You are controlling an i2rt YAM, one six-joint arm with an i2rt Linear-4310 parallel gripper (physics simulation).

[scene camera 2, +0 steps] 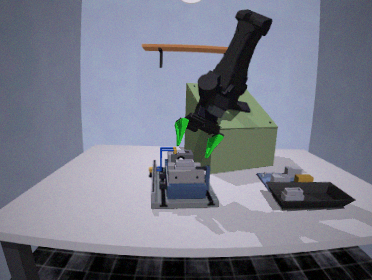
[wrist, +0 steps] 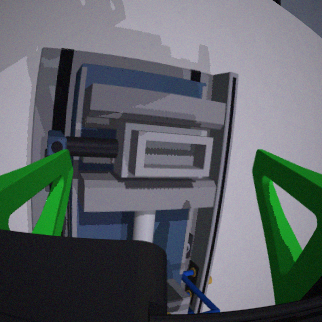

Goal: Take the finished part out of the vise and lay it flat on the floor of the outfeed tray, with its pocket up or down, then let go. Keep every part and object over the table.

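Observation:
The finished part, a light grey block with a rectangular pocket facing up, sits between the two grey jaws of the vise. A dark rod reaches its left side in the wrist view. My gripper is open and empty, above the vise and tilted in the scene view. In the wrist view its green fingers stand wide apart, one on each side of the part. The black outfeed tray is at the right and holds a light grey part at its left end.
A blue tray with grey pieces and a yellow block is behind the black tray. A large green box stands behind the vise. A bent blue tube rises at the vise's back. A wooden shelf hangs behind.

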